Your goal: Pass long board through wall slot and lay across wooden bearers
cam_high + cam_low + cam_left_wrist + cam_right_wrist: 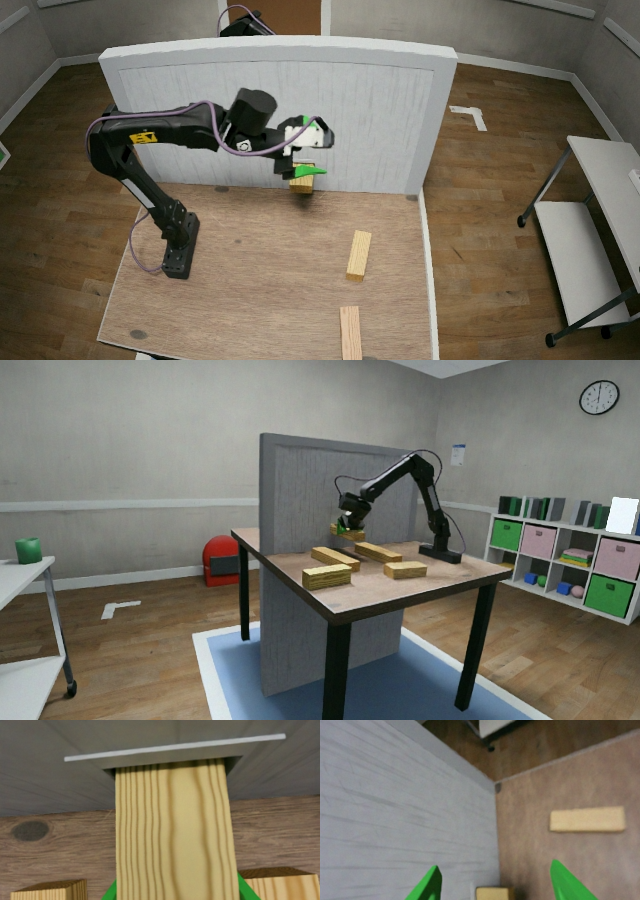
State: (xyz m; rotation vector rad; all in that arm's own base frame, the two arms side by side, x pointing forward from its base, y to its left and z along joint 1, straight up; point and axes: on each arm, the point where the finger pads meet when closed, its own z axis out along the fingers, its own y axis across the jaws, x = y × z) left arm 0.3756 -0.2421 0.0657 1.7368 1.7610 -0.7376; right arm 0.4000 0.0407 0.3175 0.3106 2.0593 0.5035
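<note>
The long board lies 4 cm to the right of my left hand.
</note>
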